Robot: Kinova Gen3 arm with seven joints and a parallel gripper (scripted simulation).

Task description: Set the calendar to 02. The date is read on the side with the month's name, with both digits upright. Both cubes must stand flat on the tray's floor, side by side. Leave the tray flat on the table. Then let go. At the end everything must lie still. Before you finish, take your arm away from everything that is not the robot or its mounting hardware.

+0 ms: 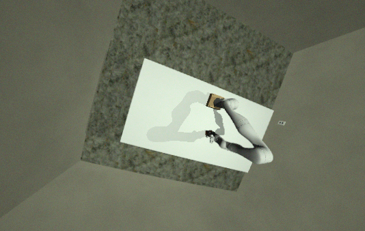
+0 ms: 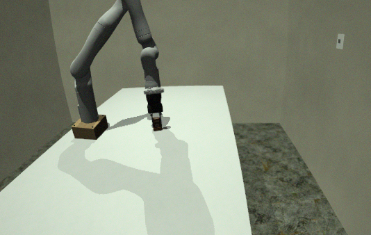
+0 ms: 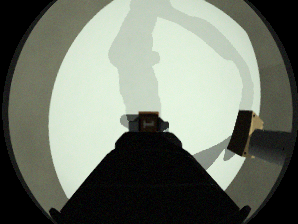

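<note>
Right now my hand is 10 mm above the brown calendar cube. The rest, counted from my hand: brown tray 10 mm behind, 20 mm to the left, 30 mm below.
</note>
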